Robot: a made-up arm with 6 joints.
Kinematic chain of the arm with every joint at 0, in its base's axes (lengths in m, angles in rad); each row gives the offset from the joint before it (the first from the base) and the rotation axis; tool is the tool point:
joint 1: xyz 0 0 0.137 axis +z
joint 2: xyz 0 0.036 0 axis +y
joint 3: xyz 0 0 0.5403 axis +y
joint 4: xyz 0 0 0.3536 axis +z
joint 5: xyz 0 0 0 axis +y
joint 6: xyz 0 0 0.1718 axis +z
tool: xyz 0 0 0
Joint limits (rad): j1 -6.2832..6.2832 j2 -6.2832..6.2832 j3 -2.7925..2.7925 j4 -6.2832..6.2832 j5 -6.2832..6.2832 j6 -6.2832..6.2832
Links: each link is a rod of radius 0.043 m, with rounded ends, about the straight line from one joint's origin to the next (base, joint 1, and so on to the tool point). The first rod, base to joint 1, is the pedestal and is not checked.
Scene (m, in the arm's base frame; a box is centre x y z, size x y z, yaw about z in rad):
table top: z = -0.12
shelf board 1: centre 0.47 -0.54 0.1 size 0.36 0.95 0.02 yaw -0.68
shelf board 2: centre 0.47 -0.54 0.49 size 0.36 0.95 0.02 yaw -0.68
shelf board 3: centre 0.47 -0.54 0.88 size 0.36 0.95 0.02 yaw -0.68
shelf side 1: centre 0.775 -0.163 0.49 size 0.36 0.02 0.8 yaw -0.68
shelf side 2: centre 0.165 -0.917 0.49 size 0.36 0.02 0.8 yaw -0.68
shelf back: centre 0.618 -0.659 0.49 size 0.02 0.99 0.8 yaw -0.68
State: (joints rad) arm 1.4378 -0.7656 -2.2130 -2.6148 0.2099 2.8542
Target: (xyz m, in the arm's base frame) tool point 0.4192 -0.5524 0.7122
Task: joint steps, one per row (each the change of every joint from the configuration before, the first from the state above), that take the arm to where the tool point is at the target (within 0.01 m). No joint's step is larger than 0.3 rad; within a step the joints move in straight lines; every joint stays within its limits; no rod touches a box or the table.
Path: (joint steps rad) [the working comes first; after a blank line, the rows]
Joints at the target: 2.2720 -0.3217 -1.1299 -2.6152 -0.0011 2.8542
Straight joint move there: touches shelf board 2.

1: 0.1578 0.2575 0.1319 -0.0060 -0.0113 0.0000
2: 0.1579 0.2575 0.1319 -0.0060 -0.0114 0.0000
3: 0.1578 0.2575 0.1319 -0.0060 -0.0113 0.0000
4: 0.1579 0.2575 0.1319 -0.0060 -0.0114 0.0000
5: 0.1014 -0.2931 0.2778 0.0118 -0.0828 0.0000
6: 0.1014 -0.2930 0.2777 0.0118 -0.0828 0.0000

